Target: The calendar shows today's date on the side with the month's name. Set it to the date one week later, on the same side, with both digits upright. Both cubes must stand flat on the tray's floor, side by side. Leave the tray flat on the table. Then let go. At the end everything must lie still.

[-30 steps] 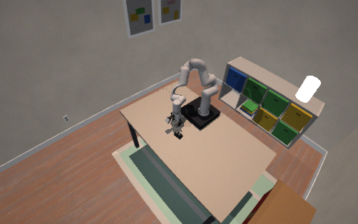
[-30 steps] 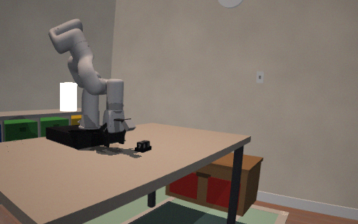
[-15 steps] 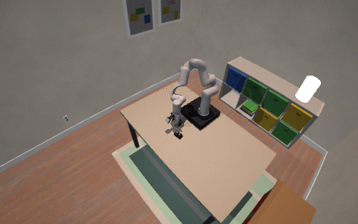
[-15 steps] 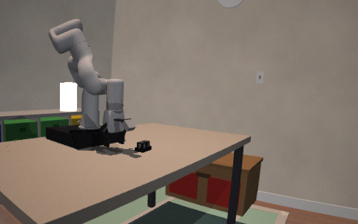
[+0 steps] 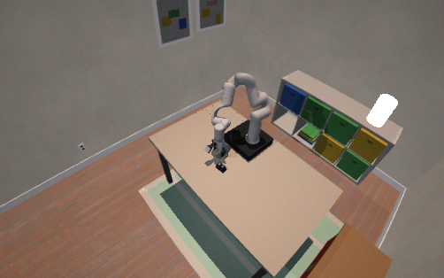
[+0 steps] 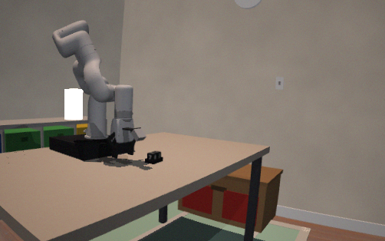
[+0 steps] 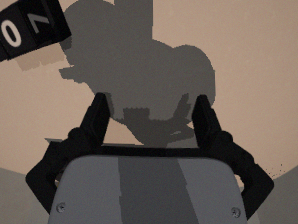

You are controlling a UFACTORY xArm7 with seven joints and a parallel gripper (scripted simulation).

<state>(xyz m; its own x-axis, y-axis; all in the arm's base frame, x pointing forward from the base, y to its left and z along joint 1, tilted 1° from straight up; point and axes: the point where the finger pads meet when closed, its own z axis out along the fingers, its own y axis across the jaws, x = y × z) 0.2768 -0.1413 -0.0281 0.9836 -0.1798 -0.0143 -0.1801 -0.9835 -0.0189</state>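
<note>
My gripper is now 100 mm short of the dark cube, 80 mm to the right of it and 10 mm above it.
</note>
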